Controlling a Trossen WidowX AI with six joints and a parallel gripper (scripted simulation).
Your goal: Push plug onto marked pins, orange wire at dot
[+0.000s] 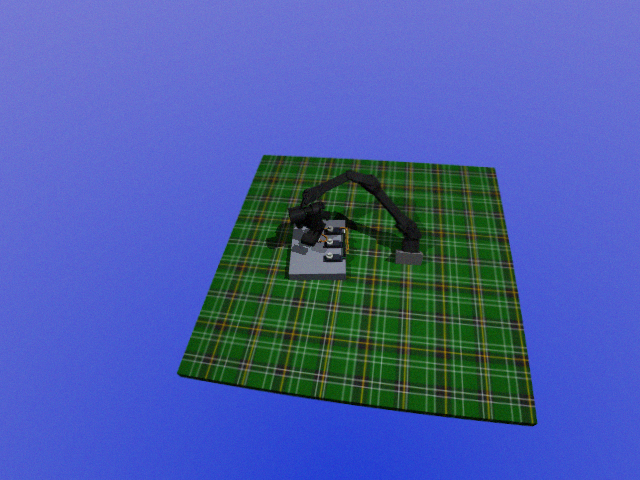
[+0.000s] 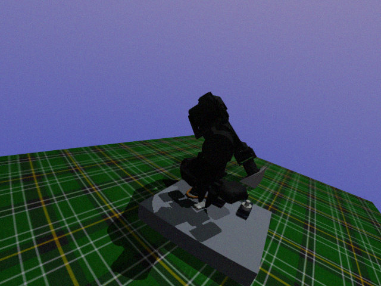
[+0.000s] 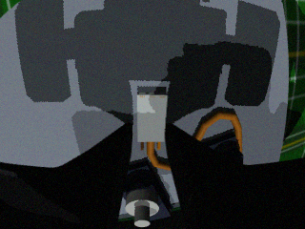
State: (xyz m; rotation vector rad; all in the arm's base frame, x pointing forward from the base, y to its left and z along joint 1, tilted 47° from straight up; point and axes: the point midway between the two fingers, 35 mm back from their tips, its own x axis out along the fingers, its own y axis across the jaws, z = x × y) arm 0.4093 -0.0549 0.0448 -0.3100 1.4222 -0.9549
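Right now my gripper tip is 40 mm short of the grey holder, 30 mm to the right of it and 30 mm above it. Also, from my gripper tip: dark pin strip: 120 mm behind, 30 mm to the left, 10 mm above.
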